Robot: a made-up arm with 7 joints.
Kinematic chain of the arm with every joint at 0, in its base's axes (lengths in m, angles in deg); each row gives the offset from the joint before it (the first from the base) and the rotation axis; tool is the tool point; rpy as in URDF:
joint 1: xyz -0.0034 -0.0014 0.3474 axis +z
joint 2: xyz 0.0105 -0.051 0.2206 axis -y
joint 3: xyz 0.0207 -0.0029 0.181 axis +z
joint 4: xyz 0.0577 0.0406 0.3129 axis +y
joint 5: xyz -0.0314 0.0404 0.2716 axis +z
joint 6: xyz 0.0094 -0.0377 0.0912 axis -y
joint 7: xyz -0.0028 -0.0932 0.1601 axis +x
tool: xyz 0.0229 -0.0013 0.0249 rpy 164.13 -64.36 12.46
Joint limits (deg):
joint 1: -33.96..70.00
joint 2: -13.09..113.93
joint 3: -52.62..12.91
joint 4: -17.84..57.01
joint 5: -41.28..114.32
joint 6: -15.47..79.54
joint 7: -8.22..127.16
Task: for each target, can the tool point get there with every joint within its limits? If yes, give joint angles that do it. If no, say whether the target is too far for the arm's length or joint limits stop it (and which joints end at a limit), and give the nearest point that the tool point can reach.
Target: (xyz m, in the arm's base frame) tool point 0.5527 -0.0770 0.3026
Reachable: no: joint limits stop it (at a limit: joint 2, joint 4, joint 5, joint 6) | nearest point 0.6366 -0.0884 1.0102 | short by 0.713 m
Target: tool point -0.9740 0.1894 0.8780
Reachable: yes | joints -22.06 75.94 -40.10 8.61 -14.54 -6.70 42.99
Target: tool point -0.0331 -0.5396 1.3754
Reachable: yes | joints 46.44 49.82 -30.76 48.92 42.61 44.01 2.57
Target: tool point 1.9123 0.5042 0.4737
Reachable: no: too far | nearest point 0.7336 0.1931 1.0911 | short by 1.366 m
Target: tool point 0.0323 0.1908 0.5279
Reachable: no: joint limits stop it (at a limit: joint 1, joint 2, joint 3, joint 4, joint 5, joint 6) | nearest point 0.1451 0.6130 1.0153 | short by 0.655 m
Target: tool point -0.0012 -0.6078 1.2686
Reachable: yes | joints 52.20 53.19 -36.41 41.81 59.55 62.94 69.34
